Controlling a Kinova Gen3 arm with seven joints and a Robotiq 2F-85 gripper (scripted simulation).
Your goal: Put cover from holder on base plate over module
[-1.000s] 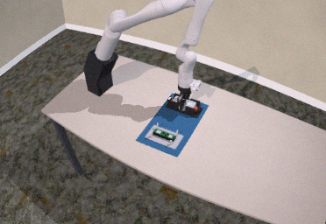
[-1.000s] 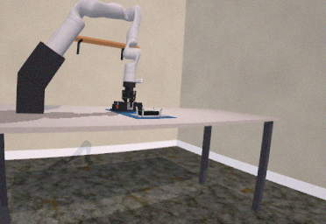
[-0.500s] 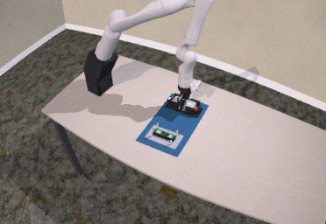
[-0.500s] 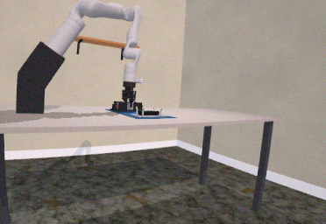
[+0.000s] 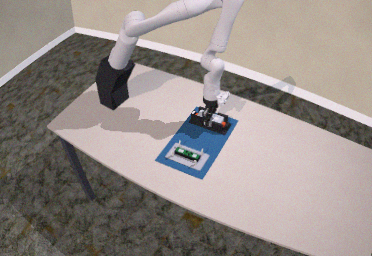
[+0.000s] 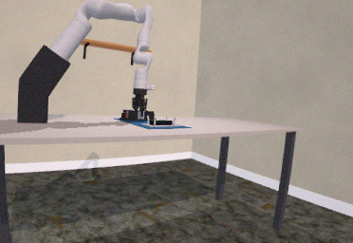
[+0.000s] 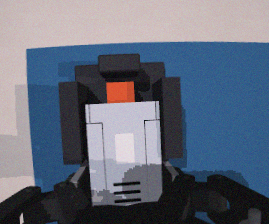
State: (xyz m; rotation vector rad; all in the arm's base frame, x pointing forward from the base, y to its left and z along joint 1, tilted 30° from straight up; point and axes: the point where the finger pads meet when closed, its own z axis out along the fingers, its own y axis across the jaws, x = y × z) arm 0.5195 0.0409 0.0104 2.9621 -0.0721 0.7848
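The light grey cover is right at my hand.
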